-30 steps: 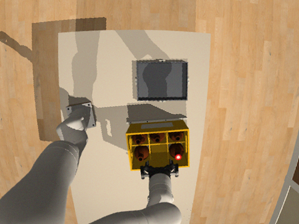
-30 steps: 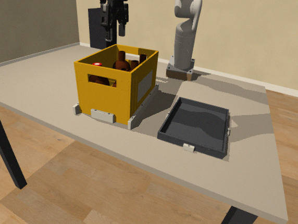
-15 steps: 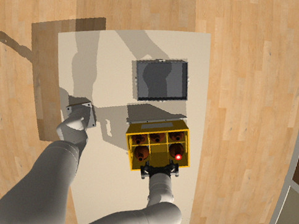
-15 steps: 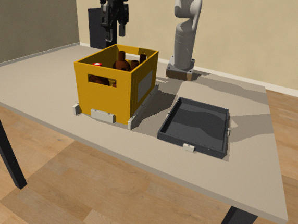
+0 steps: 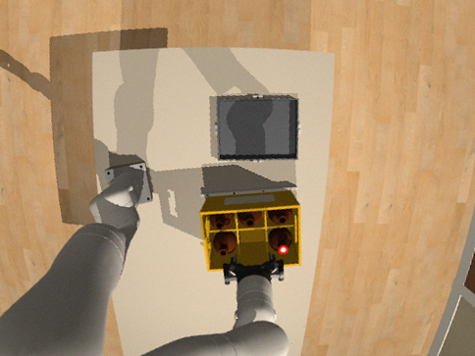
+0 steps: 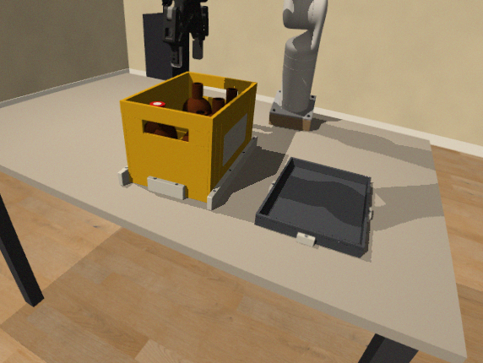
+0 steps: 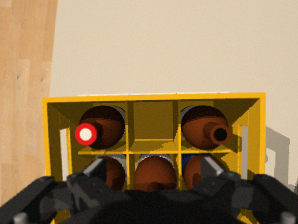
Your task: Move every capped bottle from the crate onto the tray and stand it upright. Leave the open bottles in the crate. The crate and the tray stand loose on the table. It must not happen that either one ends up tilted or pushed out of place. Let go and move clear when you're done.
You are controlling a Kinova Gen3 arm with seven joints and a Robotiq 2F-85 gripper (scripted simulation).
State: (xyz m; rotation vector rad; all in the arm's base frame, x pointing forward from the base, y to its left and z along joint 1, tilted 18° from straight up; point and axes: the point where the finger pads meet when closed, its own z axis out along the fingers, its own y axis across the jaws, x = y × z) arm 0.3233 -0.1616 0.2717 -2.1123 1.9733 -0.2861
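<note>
Now: hand 150 mm above the yellow crate and 20 mm to the right of it. From my hand the other things lie so: dark grey tray 320 mm to the left, 220 mm below, 20 mm ahead.
</note>
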